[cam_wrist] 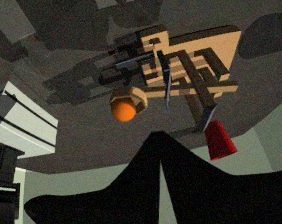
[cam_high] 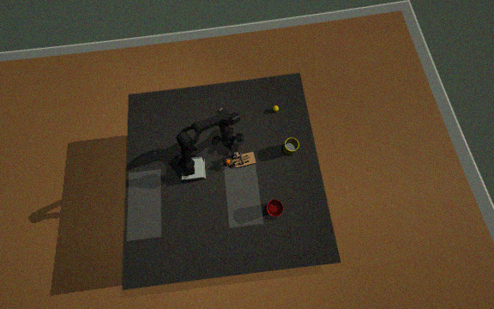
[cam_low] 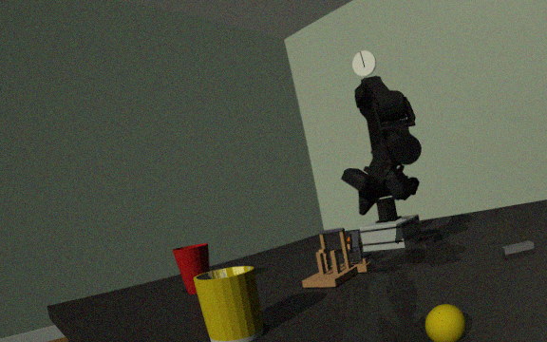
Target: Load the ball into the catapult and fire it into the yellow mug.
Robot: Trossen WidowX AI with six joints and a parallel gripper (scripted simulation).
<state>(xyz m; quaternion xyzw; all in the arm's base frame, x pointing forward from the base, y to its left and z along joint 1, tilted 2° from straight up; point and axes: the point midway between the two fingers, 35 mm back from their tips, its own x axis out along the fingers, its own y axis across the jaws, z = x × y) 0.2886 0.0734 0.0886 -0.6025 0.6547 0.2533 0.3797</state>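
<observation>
The orange ball is 4 cm behind my gripper tip, 5 cm to the right of it and 7 cm below it. Also, from my gripper tip: yellow mug 39 cm ahead, 4 cm to the right, 10 cm below; grey block 1 cm behind, 33 cm to the left, 12 cm below; wooden catapult 3 cm ahead, 4 cm to the right, 7 cm below.
</observation>
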